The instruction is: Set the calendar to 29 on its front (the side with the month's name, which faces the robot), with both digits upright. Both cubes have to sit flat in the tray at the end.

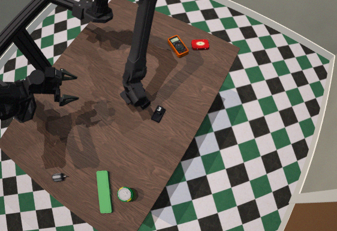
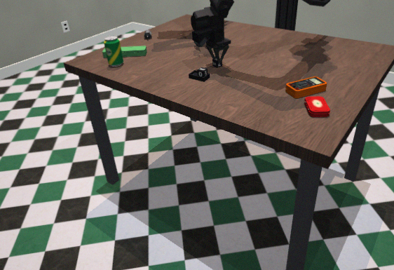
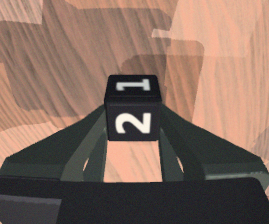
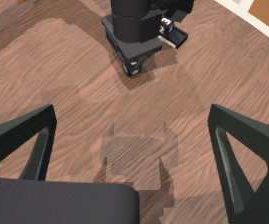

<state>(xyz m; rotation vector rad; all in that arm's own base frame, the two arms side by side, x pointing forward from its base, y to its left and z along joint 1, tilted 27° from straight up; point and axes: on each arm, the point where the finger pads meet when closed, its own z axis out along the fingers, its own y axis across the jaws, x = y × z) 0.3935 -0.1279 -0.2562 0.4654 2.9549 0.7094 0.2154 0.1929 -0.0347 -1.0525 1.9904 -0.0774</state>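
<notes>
My left hand is 13 cm short of the black cube and 2 cm to the right of it. From my left hand the other things lie so: black calendar tray 13 cm ahead, 2 cm below; then green case 45 cm to the right, 12 cm ahead, 1 cm below; then red box 45 cm to the left, 13 cm ahead, 1 cm below.
</notes>
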